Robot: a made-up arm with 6 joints. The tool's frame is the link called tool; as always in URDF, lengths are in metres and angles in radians. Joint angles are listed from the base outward.
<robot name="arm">
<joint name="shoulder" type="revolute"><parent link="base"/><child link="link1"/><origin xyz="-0.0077 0.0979 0.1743" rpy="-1.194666 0.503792 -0.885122"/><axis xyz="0 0 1"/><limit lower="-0.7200" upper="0.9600"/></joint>
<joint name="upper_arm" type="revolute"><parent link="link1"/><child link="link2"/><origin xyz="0.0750 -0.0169 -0.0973" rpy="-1.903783 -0.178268 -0.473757"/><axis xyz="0 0 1"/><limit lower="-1.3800" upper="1.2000"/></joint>
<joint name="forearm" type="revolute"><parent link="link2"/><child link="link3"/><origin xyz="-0.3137 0.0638 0.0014" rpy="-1.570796 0.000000 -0.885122"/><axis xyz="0 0 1"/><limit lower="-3.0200" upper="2.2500"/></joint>
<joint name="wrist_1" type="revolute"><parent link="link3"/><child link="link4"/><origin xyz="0.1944 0.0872 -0.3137" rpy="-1.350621 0.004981 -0.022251"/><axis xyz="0 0 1"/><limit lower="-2.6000" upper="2.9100"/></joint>
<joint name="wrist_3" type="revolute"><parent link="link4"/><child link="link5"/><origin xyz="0.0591 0.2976 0.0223" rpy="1.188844 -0.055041 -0.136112"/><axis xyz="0 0 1"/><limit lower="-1.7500" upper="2.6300"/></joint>
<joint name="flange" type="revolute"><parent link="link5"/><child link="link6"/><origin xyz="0.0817 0.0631 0.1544" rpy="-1.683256 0.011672 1.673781"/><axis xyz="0 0 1"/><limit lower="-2.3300" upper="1.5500"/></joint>
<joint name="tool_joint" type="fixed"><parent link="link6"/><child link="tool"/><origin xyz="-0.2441 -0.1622 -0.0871" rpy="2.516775 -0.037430 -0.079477"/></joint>
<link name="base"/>
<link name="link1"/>
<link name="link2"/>
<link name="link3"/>
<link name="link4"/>
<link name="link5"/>
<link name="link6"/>
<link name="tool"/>
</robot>
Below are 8 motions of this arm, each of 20 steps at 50 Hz.
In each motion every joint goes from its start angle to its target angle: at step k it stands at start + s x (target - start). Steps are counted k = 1, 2, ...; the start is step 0. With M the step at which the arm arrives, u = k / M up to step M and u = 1 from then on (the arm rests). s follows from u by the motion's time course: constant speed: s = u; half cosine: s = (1 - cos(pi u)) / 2; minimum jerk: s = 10 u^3 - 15 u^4 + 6 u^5.
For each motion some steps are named. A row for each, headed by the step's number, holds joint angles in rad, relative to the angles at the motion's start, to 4 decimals.
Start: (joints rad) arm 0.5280 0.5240 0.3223 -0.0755 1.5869 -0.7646
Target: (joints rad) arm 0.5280 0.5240 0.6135 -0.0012 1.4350 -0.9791
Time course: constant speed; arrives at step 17
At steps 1, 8, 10, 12, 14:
1: 0.0000 0.0000 0.0171 0.0044 -0.0089 -0.0126
8: 0.0000 0.0000 0.1370 0.0350 -0.0715 -0.1009
10: 0.0000 0.0000 0.1713 0.0437 -0.0894 -0.1262
12: 0.0000 0.0000 0.2056 0.0524 -0.1072 -0.1514
14: 0.0000 0.0000 0.2398 0.0612 -0.1251 -0.1766

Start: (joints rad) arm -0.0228 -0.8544 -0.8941 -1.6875 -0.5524 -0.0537
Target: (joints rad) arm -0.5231 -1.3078 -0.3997 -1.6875 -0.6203 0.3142
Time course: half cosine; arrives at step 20
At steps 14, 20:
14: -0.3972 -0.3600 0.3925 0.0000 -0.0539 0.2921
20: -0.5003 -0.4534 0.4944 0.0000 -0.0679 0.3679

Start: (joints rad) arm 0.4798 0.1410 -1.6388 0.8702 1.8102 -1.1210
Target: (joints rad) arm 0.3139 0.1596 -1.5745 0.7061 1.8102 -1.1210
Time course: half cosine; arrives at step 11
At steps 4, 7, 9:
4: -0.0485 0.0054 0.0188 -0.0480 0.0000 0.0000
7: -0.1174 0.0132 0.0455 -0.1161 0.0000 0.0000
9: -0.1527 0.0171 0.0592 -0.1511 0.0000 0.0000

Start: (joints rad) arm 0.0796 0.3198 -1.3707 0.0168 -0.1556 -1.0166
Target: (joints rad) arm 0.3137 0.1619 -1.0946 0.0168 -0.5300 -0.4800
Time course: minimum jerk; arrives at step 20
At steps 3, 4, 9, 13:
3: 0.0062 -0.0042 0.0073 0.0000 -0.0100 0.0143
4: 0.0136 -0.0091 0.0160 0.0000 -0.0217 0.0311
9: 0.0952 -0.0642 0.1123 0.0000 -0.1523 0.2183
13: 0.1790 -0.1208 0.2112 0.0000 -0.2864 0.4104

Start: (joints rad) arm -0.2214 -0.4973 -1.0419 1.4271 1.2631 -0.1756
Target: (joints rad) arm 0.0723 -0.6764 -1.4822 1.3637 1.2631 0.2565
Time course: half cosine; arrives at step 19
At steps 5, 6, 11, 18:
5: 0.0474 -0.0289 -0.0710 -0.0102 0.0000 0.0697
6: 0.0665 -0.0406 -0.0997 -0.0144 0.0000 0.0979
11: 0.1829 -0.1115 -0.2742 -0.0395 0.0000 0.2691
18: 0.2917 -0.1779 -0.4373 -0.0630 0.0000 0.4292

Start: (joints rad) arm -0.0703 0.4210 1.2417 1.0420 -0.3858 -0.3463
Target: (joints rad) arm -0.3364 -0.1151 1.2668 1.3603 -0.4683 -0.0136
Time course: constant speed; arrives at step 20
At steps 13, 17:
13: -0.1730 -0.3485 0.0163 0.2069 -0.0536 0.2163
17: -0.2262 -0.4557 0.0213 0.2706 -0.0701 0.2828

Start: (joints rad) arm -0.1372 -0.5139 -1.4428 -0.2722 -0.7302 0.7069
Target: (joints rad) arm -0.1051 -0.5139 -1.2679 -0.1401 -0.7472 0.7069
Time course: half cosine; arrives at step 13
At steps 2, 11, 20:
2: 0.0018 0.0000 0.0100 0.0076 -0.0010 0.0000
11: 0.0303 0.0000 0.1649 0.1245 -0.0160 0.0000
20: 0.0321 0.0000 0.1749 0.1321 -0.0170 0.0000

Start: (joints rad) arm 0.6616 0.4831 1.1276 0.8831 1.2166 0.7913
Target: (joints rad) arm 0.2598 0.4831 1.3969 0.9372 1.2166 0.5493
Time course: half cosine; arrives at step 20
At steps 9, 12, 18, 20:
9: -0.1695 0.0000 0.1136 0.0228 0.0000 -0.1021
12: -0.2630 0.0000 0.1763 0.0354 0.0000 -0.1584
18: -0.3920 0.0000 0.2627 0.0528 0.0000 -0.2361
20: -0.4018 0.0000 0.2693 0.0541 0.0000 -0.2420

